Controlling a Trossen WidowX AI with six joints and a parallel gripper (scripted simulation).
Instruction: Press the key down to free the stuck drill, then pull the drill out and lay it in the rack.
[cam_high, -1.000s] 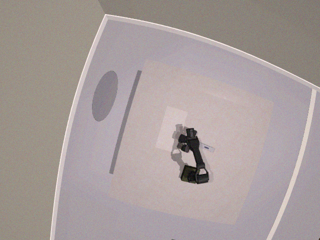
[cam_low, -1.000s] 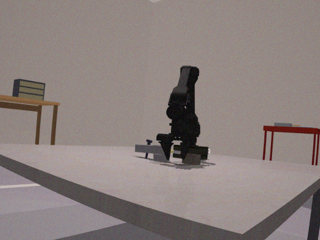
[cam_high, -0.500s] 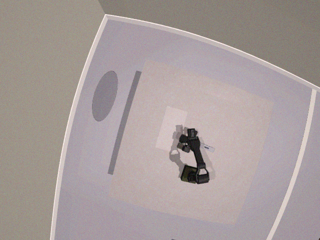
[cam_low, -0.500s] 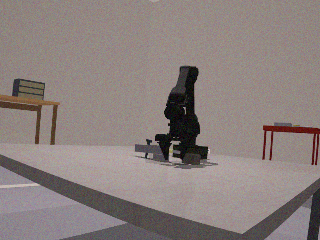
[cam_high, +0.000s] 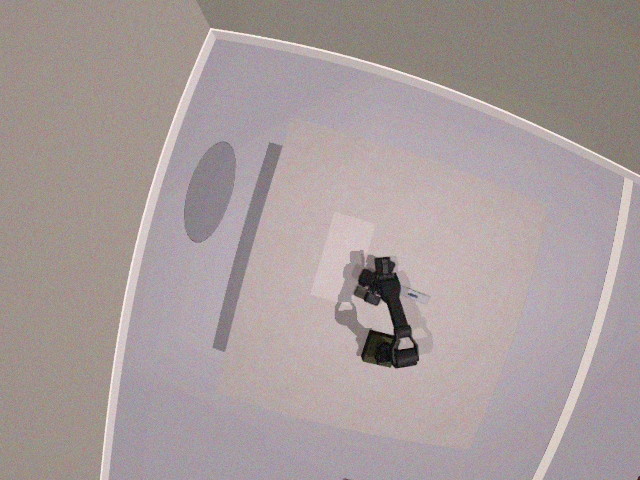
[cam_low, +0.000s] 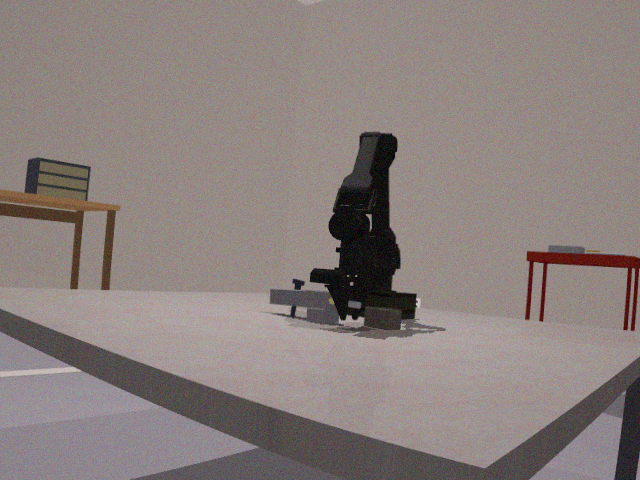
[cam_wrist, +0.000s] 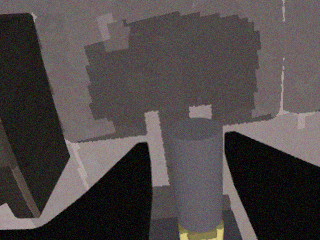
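The dark olive-grey block is 70 mm behind my gripper tip and 40 mm to the left of it. From my gripper tip the other things lie so: grey block fixture 20 mm behind, 140 mm to the right, 20 mm above; dark t-shaped key 20 mm behind, 160 mm to the right, 40 mm above.
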